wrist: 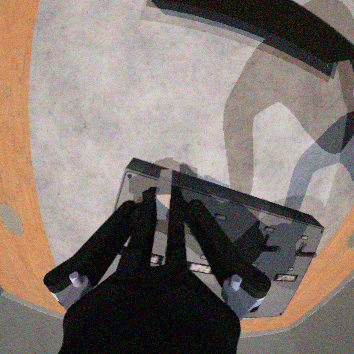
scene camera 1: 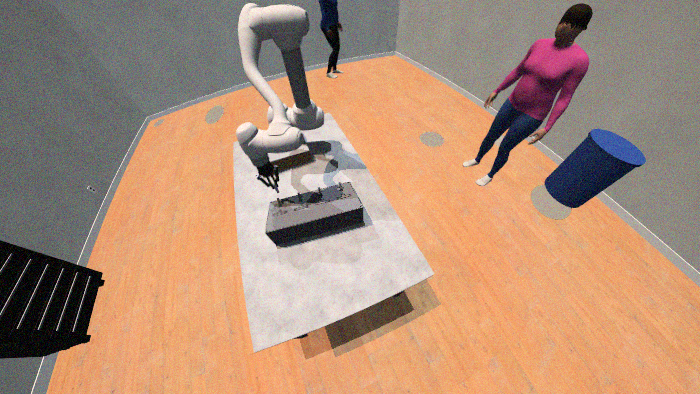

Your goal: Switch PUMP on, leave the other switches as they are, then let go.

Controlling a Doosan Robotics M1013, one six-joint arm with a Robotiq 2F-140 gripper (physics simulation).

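A grey switch box (scene camera 1: pixel 320 220) (wrist: pixel 304 262) lies on the table, with small upright levers along its top. Its leftmost lever (scene camera 1: pixel 279 202) in the scene view is close below the fingertips. Two levers, one (wrist: pixel 270 248) beside the other (wrist: pixel 306 253), show at the right in the wrist view. The label plates, such as one plate (wrist: pixel 286 277) at the right, are too blurred to read, so I cannot tell which switch is PUMP. My gripper (scene camera 1: pixel 277 190) (wrist: pixel 166 179) is shut and empty, over the box's left end. Its fingers hide part of the panel; contact with a lever cannot be told.
A second, dark-sided box (scene camera 1: pixel 292 160) (wrist: pixel 240 22) lies nearer the arm's base on the pale table (scene camera 1: pixel 320 295) (wrist: pixel 100 100). A person in pink (scene camera 1: pixel 552 75) and a blue barrel (scene camera 1: pixel 590 167) stand right of the table. Another person (scene camera 1: pixel 329 20) stands behind. A black rack (scene camera 1: pixel 97 280) is at the left.
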